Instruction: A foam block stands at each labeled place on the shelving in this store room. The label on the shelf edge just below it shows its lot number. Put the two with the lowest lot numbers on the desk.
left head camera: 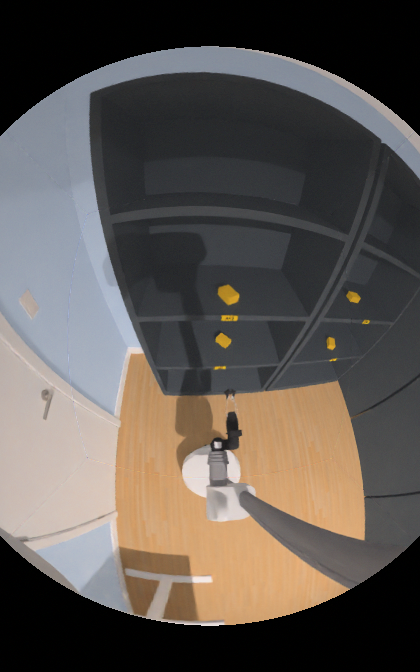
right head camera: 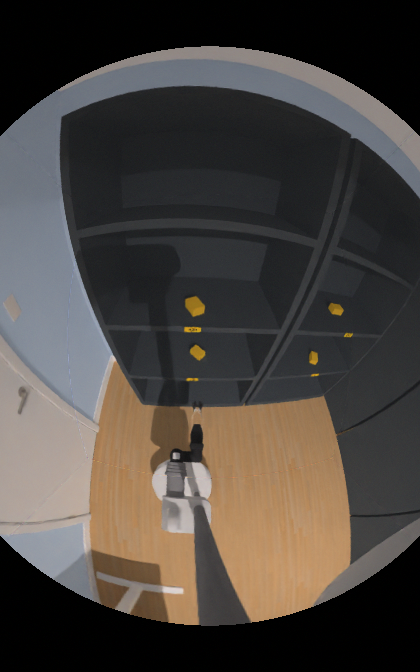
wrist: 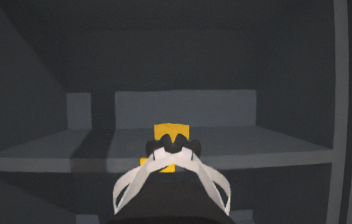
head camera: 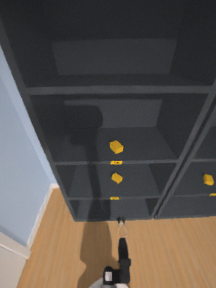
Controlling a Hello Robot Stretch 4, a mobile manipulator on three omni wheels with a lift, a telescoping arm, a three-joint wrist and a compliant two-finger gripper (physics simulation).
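Places are measured from the robot's base along level axes (x ahead, y left, z up), in centimetres.
Where they show: gripper, fingertip midpoint: point(wrist: 173, 145) point(head camera: 120, 215).
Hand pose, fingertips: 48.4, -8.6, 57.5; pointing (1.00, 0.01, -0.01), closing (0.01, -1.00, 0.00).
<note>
After its pixels a point has its place, as x, y, z.
My gripper point(head camera: 121, 220) point(left head camera: 230, 393) point(right head camera: 197, 404) point(wrist: 173, 145) @[48.4, -8.5, 57.5] is shut and empty, in front of the left shelving bay. A yellow foam block point(head camera: 117, 178) @[84.0, -7.7, 55.1] point(left head camera: 223, 340) point(right head camera: 197, 352) point(wrist: 171, 131) @[82.2, -7.4, 53.8] stands on the lower shelf, beyond the fingertips and apart from them. Its label point(head camera: 114, 198) @[66.4, -4.4, 49.4] point(left head camera: 219, 368) point(right head camera: 192, 379) point(wrist: 143, 162) @[66.6, -1.7, 49.6] is partly hidden by a finger in the wrist view. Another block point(head camera: 116, 146) @[76.6, -4.7, 100.8] point(left head camera: 228, 294) point(right head camera: 195, 306) stands one shelf up, above its label point(head camera: 116, 162) @[66.8, -4.5, 94.8] point(left head camera: 229, 318) point(right head camera: 192, 329). The right bay holds an upper block point(left head camera: 353, 297) point(right head camera: 336, 309) and a lower block point(head camera: 208, 179) @[83.3, -98.0, 55.1] point(left head camera: 331, 343) point(right head camera: 313, 357). I cannot read the lot numbers.
The dark shelving point(head camera: 120, 90) @[67.0, -4.7, 140.0] point(left head camera: 225, 212) point(right head camera: 195, 224) has a divider between its bays. A blue wall point(left head camera: 45, 225) and a door with a handle point(left head camera: 46, 400) are at the left. A white T-shaped frame point(left head camera: 195, 579) point(right head camera: 165, 590) is at the bottom. No desk can be made out.
</note>
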